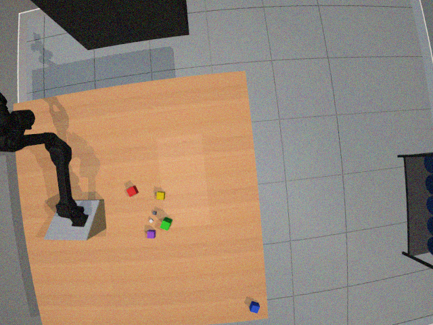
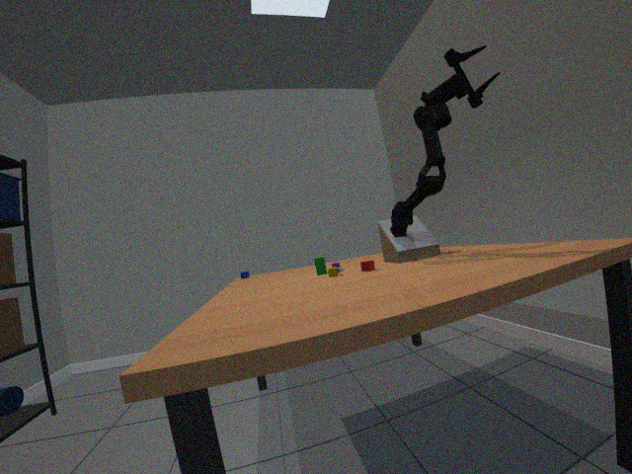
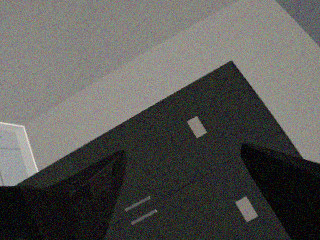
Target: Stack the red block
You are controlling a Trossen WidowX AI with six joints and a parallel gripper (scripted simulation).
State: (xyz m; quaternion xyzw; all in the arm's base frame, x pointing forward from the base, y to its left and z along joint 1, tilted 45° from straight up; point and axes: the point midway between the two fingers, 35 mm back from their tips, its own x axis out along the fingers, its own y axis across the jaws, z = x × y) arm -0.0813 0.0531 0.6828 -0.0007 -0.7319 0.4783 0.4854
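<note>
Right now my gripper tip is 340 mm short of the red block, 420 mm to the left of it and 560 mm above it. Also, from my gripper tip: yellow block 480 mm ahead, 440 mm to the right, 560 mm below; then blue block 950 mm ahead, 1030 mm to the right, 560 mm below; then purple block 430 mm ahead, 640 mm to the right, 560 mm below.
</note>
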